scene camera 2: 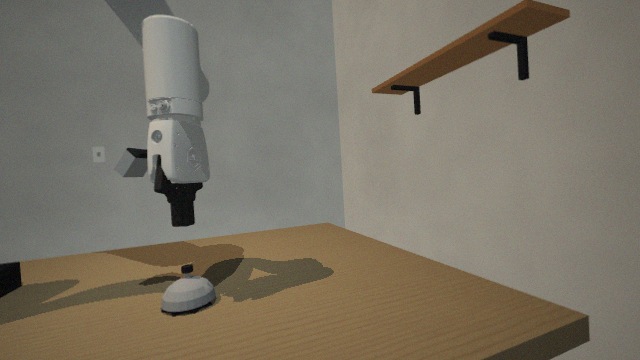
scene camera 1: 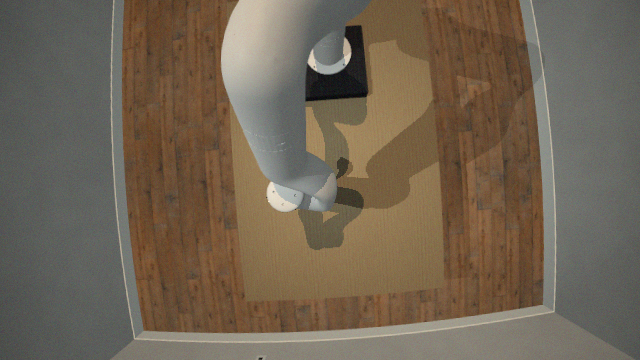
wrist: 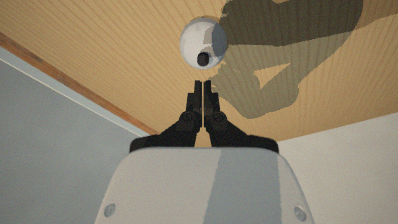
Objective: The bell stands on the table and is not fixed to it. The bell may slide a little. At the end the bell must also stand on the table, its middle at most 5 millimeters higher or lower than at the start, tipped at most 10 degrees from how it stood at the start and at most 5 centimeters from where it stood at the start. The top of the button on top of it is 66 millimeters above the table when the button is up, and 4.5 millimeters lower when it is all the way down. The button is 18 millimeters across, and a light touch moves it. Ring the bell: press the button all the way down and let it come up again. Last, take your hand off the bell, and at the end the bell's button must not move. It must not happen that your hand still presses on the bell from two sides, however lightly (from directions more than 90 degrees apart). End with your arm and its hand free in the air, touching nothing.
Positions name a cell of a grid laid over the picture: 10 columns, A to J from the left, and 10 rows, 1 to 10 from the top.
Observation:
In view: the gripper (scene camera 2: C7) and a bell (scene camera 2: C9).
The bell is seen too in the wrist view (wrist: F2). The gripper also shows in the wrist view (wrist: F5).

